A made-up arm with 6 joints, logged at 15 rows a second.
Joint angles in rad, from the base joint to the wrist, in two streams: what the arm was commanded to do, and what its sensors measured. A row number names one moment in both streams.
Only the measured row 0 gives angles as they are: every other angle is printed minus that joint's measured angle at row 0.
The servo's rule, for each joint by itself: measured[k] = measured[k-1] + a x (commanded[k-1-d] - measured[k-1]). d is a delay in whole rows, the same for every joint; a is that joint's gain. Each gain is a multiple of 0.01, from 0.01 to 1. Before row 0 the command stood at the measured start. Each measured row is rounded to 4 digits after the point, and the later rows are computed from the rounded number. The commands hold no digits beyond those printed.
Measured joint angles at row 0:
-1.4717 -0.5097 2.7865 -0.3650 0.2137 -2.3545
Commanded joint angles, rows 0 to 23:
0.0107 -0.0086 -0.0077 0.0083 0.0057 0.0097
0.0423 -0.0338 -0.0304 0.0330 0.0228 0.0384
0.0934 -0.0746 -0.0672 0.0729 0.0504 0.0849
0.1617 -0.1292 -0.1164 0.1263 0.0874 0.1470
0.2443 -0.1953 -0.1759 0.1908 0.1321 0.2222
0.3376 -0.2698 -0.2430 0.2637 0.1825 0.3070
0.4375 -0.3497 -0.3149 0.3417 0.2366 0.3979
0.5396 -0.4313 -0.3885 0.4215 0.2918 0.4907
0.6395 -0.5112 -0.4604 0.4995 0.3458 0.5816
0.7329 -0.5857 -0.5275 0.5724 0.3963 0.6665
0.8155 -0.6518 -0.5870 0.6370 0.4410 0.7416
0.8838 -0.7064 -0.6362 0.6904 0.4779 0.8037
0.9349 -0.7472 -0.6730 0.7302 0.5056 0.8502
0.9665 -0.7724 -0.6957 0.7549 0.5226 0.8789
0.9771 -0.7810 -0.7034 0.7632 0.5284 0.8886
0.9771 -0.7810 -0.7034 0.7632 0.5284 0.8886
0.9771 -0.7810 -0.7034 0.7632 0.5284 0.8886
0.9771 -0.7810 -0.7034 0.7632 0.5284 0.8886
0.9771 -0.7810 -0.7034 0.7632 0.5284 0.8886
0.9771 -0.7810 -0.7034 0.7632 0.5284 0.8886
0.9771 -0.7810 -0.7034 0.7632 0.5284 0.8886
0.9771 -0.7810 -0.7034 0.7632 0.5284 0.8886
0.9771 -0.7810 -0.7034 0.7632 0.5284 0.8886
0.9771 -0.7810 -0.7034 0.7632 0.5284 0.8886
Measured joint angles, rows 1 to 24:
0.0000 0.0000 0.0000 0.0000 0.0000 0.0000
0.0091 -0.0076 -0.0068 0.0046 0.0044 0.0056
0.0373 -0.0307 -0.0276 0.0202 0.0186 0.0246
0.0850 -0.0693 -0.0624 0.0492 0.0431 0.0596
0.1502 -0.1220 -0.1099 0.0916 0.0772 0.1103
0.2302 -0.1865 -0.1680 0.1462 0.1195 0.1752
0.3215 -0.2598 -0.2340 0.2108 0.1680 0.2516
0.4201 -0.3389 -0.3052 0.2828 0.2208 0.3365
0.5217 -0.4202 -0.3785 0.3591 0.2755 0.4259
0.6218 -0.5003 -0.4506 0.4363 0.3296 0.5162
0.7162 -0.5755 -0.5183 0.5112 0.3810 0.6034
0.8006 -0.6426 -0.5788 0.5804 0.4272 0.6836
0.8713 -0.6987 -0.6293 0.6409 0.4662 0.7533
0.9254 -0.7414 -0.6678 0.6900 0.4965 0.8095
0.9603 -0.7687 -0.6924 0.7257 0.5166 0.8498
0.9746 -0.7795 -0.7021 0.7463 0.5257 0.8723
0.9767 -0.7808 -0.7032 0.7556 0.5278 0.8818
0.9770 -0.7810 -0.7034 0.7598 0.5283 0.8857
0.9771 -0.7810 -0.7034 0.7617 0.5284 0.8874
0.9771 -0.7810 -0.7034 0.7625 0.5284 0.8881
0.9771 -0.7810 -0.7034 0.7629 0.5284 0.8884
0.9771 -0.7810 -0.7034 0.7631 0.5284 0.8885
0.9771 -0.7810 -0.7034 0.7632 0.5284 0.8886
0.9771 -0.7810 -0.7034 0.7632 0.5284 0.8886
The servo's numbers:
d 1
a 0.85 0.88 0.88 0.55 0.77 0.58

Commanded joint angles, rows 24 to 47:
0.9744 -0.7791 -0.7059 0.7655 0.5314 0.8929
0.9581 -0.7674 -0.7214 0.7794 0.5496 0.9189
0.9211 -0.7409 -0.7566 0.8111 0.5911 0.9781
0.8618 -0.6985 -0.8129 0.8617 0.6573 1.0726
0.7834 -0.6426 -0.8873 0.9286 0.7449 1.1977
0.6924 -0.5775 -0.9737 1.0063 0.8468 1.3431
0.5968 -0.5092 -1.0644 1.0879 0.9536 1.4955
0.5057 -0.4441 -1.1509 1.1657 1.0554 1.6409
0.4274 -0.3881 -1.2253 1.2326 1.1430 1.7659
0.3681 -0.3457 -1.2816 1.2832 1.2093 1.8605
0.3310 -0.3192 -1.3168 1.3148 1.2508 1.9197
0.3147 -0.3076 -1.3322 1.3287 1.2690 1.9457
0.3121 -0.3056 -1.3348 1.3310 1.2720 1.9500
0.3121 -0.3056 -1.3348 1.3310 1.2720 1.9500
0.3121 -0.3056 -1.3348 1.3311 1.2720 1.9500
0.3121 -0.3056 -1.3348 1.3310 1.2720 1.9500
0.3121 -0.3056 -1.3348 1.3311 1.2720 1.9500
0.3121 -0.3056 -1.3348 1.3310 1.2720 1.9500
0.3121 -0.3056 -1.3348 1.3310 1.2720 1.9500
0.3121 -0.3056 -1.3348 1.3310 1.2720 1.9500
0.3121 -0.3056 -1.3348 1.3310 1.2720 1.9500
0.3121 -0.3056 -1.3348 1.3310 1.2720 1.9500
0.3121 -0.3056 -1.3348 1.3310 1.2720 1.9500
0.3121 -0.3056 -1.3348 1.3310 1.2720 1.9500
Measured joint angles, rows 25 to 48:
0.9771 -0.7810 -0.7034 0.7632 0.5284 0.8886
0.9748 -0.7793 -0.7056 0.7645 0.5307 0.8911
0.9606 -0.7688 -0.7195 0.7727 0.5453 0.9072
0.9270 -0.7442 -0.7521 0.7938 0.5806 0.9483
0.8716 -0.7040 -0.8056 0.8311 0.6397 1.0204
0.7966 -0.6500 -0.8775 0.8847 0.7207 1.1232
0.7080 -0.5862 -0.9622 0.9516 0.8178 1.2507
0.6135 -0.5184 -1.0521 1.0266 0.9224 1.3927
0.5219 -0.4530 -1.1390 1.1031 1.0248 1.5367
0.4416 -0.3959 -1.2149 1.1743 1.1158 1.6696
0.3791 -0.3517 -1.2736 1.2342 1.1878 1.7803
0.3382 -0.3231 -1.3116 1.2785 1.2363 1.8612
0.3182 -0.3095 -1.3297 1.3061 1.2615 1.9102
0.3130 -0.3061 -1.3342 1.3198 1.2696 1.9333
0.3122 -0.3057 -1.3347 1.3260 1.2714 1.9430
0.3121 -0.3056 -1.3348 1.3288 1.2719 1.9471
0.3121 -0.3056 -1.3348 1.3300 1.2720 1.9488
0.3121 -0.3056 -1.3348 1.3306 1.2720 1.9495
0.3121 -0.3056 -1.3348 1.3308 1.2720 1.9498
0.3121 -0.3056 -1.3348 1.3309 1.2720 1.9499
0.3121 -0.3056 -1.3348 1.3310 1.2720 1.9500
0.3121 -0.3056 -1.3348 1.3310 1.2720 1.9500
0.3121 -0.3056 -1.3348 1.3310 1.2720 1.9500
0.3121 -0.3056 -1.3348 1.3310 1.2720 1.9500

